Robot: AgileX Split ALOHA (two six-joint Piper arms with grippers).
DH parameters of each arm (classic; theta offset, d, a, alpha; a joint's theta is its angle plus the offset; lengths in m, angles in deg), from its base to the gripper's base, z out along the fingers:
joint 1: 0 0.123 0 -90
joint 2: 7.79 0 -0.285 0
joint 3: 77.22 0 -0.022 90
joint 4: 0 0.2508 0 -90
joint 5: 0 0 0.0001 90
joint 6: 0 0.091 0 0
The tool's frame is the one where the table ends.
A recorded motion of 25 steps. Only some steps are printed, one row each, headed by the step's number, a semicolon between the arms.
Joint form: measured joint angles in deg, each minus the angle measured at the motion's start. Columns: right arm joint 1, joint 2, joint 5, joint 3, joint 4, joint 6; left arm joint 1, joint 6, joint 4, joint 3, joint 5, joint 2.
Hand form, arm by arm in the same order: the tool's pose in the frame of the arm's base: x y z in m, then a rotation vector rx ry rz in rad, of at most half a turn. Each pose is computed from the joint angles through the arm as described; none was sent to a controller.
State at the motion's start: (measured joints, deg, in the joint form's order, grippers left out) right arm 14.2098 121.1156 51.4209 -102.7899 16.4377 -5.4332; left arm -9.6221 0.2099 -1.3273 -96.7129 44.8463 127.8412
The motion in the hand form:
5: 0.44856 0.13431 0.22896 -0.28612 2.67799 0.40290; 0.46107 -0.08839 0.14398 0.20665 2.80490 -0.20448
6: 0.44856 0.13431 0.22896 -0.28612 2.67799 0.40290; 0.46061 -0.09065 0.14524 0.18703 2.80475 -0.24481
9: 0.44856 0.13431 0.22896 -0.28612 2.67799 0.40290; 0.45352 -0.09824 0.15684 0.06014 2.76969 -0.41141
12: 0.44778 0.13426 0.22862 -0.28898 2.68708 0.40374; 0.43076 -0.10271 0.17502 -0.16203 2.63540 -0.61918
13: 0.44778 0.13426 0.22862 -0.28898 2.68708 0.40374; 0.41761 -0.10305 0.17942 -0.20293 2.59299 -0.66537
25: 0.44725 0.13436 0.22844 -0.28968 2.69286 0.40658; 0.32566 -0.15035 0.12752 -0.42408 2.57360 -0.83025
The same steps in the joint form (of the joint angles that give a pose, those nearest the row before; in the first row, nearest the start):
5: 0.00 0.00 -0.22 0.00 0.00 0.00; 0.00 3.95 -7.70 -0.22 -0.03 0.40
6: 0.00 0.00 -0.22 0.00 0.00 0.00; 0.00 4.36 -9.76 -0.22 0.11 0.28
9: 0.00 0.00 -0.22 0.00 0.00 0.00; 0.00 4.68 -18.41 2.48 -1.68 -2.30
12: 0.00 0.00 0.32 0.00 0.00 0.00; 0.00 7.69 -33.44 12.85 -10.58 -9.48
13: 0.00 0.00 0.32 0.00 0.00 0.00; -0.15 11.13 -39.15 17.71 -13.63 -12.58
25: 0.00 0.00 0.67 0.00 0.11 0.00; -10.86 45.50 -89.64 43.88 -27.70 -18.71

